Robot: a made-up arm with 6 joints.
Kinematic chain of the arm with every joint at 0, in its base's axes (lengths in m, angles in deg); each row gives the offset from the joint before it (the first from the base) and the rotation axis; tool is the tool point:
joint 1: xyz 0 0 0.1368 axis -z
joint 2: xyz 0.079 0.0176 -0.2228 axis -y
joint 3: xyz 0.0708 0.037 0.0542 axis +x
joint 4: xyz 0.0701 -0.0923 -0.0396 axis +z
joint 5: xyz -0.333 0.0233 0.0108 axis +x
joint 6: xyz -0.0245 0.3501 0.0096 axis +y
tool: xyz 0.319 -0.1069 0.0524
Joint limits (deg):
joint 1: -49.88..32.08
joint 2: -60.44..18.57
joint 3: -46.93..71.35
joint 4: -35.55..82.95
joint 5: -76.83..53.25
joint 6: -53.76..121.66
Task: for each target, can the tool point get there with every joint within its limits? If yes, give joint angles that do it. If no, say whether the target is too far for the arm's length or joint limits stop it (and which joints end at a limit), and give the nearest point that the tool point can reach.
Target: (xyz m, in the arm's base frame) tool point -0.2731 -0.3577 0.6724
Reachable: no: joint limits stop it (at a limit: joint 1, joint 3, joint 4, joint 5, joint 6) | nearest point -0.1661 -0.2565 0.4401 | short by 0.275 m
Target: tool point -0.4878 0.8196 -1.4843
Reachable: no: too far | nearest point -0.0641 0.2955 -0.7193 | short by 1.020 m
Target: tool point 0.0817 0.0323 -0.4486
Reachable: yes | joints -13.87 11.31 13.57 0.55 -52.01 71.08
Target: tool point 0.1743 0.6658 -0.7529
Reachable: no: joint limits stop it (at a limit: joint 1, joint 3, joint 4, joint 6) | nearest point 0.1694 0.5112 -0.6037 | short by 0.215 m
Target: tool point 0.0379 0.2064 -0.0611
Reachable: yes | joints -10.84 -36.97 -0.74 24.69 16.41 24.93
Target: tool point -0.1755 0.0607 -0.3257
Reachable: yes | joints 18.95 -24.25 -21.73 3.36 -11.80 84.10
